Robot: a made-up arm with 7 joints.
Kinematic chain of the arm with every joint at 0, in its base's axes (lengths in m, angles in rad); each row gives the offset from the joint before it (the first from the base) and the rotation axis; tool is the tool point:
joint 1: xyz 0 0 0 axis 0 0.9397 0.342
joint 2: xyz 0 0 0 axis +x
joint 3: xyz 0 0 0 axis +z
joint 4: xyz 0.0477 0 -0.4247 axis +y
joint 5: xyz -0.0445 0 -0.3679 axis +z
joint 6: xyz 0 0 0 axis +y
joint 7: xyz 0 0 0 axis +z
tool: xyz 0 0 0
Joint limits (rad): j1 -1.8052..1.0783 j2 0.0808..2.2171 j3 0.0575..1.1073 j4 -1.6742..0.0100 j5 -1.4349..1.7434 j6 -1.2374..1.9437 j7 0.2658..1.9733
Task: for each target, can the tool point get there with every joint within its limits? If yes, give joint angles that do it. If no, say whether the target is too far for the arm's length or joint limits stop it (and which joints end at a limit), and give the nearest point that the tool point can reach.
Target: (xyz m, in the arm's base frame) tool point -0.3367 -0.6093 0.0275
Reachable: no: joint limits stop it (at a limit: joint 1, joint 2, joint 4) | nearest point -0.6731 -0.0742 -0.4110 | short by 0.769 m
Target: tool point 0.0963 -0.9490 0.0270
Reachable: no: too far | nearest point 0.3134 -0.2580 0.4426 | short by 0.835 m
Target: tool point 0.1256 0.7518 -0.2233
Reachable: yes | joints 0.0293 1.1893 0.4970 -0.4237 -0.2921 -0.2988 0.5827
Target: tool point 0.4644 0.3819 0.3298
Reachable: yes | joints -1.1163 1.0511 0.3699 -1.3084 1.0273 -0.7333 1.6866
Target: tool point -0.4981 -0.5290 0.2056
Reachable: no: joint limits stop it (at a limit: joint 2, joint 3, joint 4) | nearest point -0.4148 0.1777 0.3962 | short by 0.737 m
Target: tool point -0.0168 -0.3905 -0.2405
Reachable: no: joint limits stop it (at a limit: joint 2, joint 3, joint 4) | nearest point -0.1061 0.1142 -0.5800 | short by 0.615 m
